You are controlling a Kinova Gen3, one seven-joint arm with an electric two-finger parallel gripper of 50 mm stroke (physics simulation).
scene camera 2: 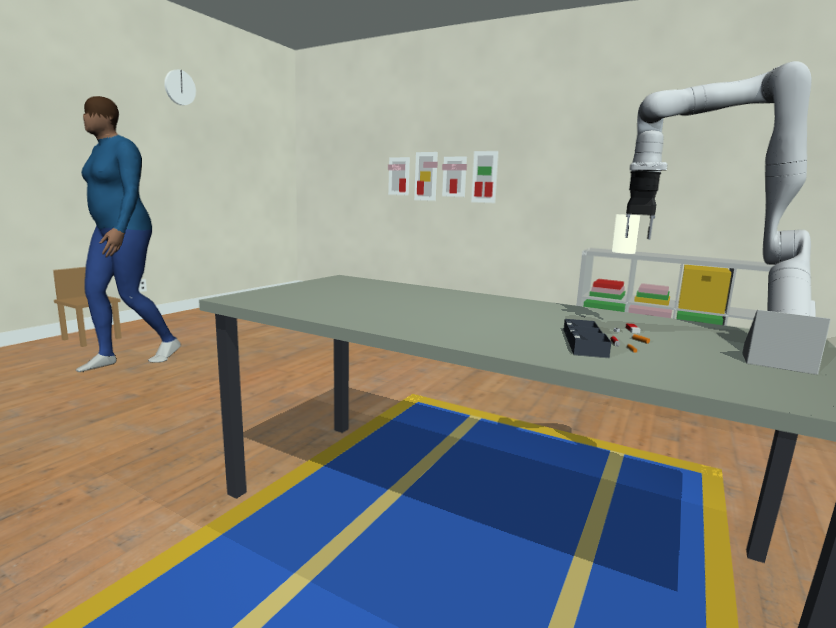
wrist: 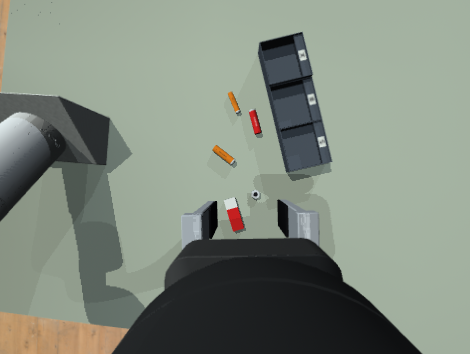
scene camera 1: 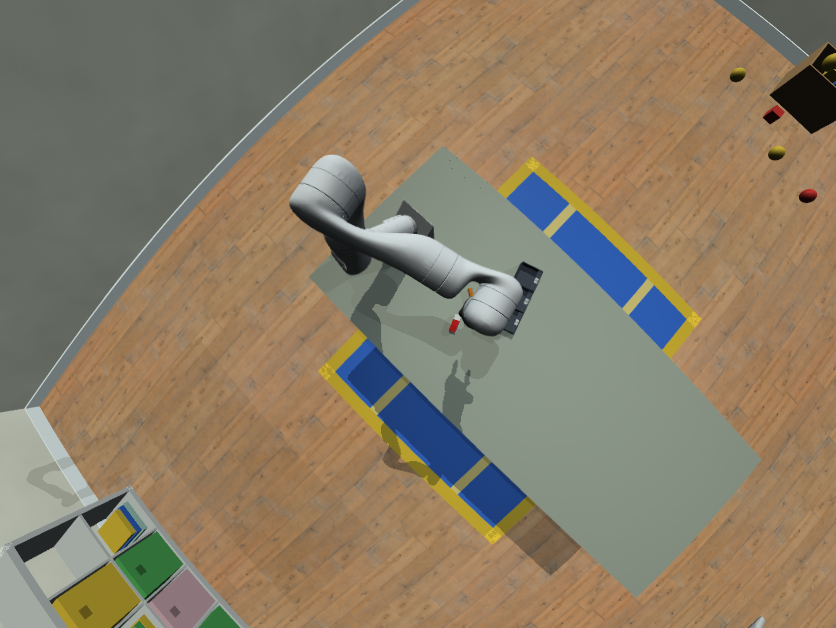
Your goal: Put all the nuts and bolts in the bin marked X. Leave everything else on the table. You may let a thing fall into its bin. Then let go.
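Where they show: gripper, fingertip midpoint: (scene camera 2: pixel 637 238) (wrist: pixel 247 213); arm's base, origin of the base link: (scene camera 2: pixel 788 333) (wrist: pixel 38 134) (scene camera 1: pixel 406 227).
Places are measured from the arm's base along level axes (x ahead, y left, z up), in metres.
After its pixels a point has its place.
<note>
A small silver nut (wrist: pixel 255 194) {z -0.067, x 0.387, y -0.133 m} (scene camera 2: pixel 617 329) {z -0.068, x 0.386, y -0.125 m} lies on the table beside the block. No bolt shows in the wrist view. A dark tray (wrist: pixel 276 107) {z -0.069, x 0.439, y 0.040 m} (scene camera 2: pixel 587 346) {z -0.052, x 0.461, y 0.166 m} has three compartments with white labels; the farthest one in the wrist view, the bin marked X (wrist: pixel 283 62) {z -0.069, x 0.458, y 0.131 m}, shows nothing inside. My gripper (wrist: pixel 247 213) {z 0.196, x 0.364, y -0.124 m} (scene camera 2: pixel 638 237) {z 0.196, x 0.364, y -0.124 m} is open and empty, high above the table. In the wrist view the nut shows just ahead of the gap between the fingers, right of its middle. The arm hides the gripper and the nut in scene camera 1.
A red-and-white block (wrist: pixel 234 215) {z -0.063, x 0.342, y -0.172 m} (scene camera 1: pixel 454 325) {z -0.063, x 0.344, y -0.179 m} (scene camera 2: pixel 632 327) {z -0.062, x 0.344, y -0.148 m} lies left of the nut. A red cylinder (wrist: pixel 255 122) {z -0.062, x 0.394, y 0.011 m} (scene camera 2: pixel 614 340) {z -0.064, x 0.396, y 0.027 m}, a larger orange cylinder (wrist: pixel 223 155) {z -0.062, x 0.327, y -0.051 m} (scene camera 1: pixel 470 292) {z -0.063, x 0.320, y -0.046 m} (scene camera 2: pixel 640 338) {z -0.067, x 0.328, y -0.042 m} and a smaller orange cylinder (wrist: pixel 234 102) {z -0.066, x 0.355, y 0.055 m} (scene camera 2: pixel 631 348) {z -0.070, x 0.355, y 0.064 m} lie left of the tray.
</note>
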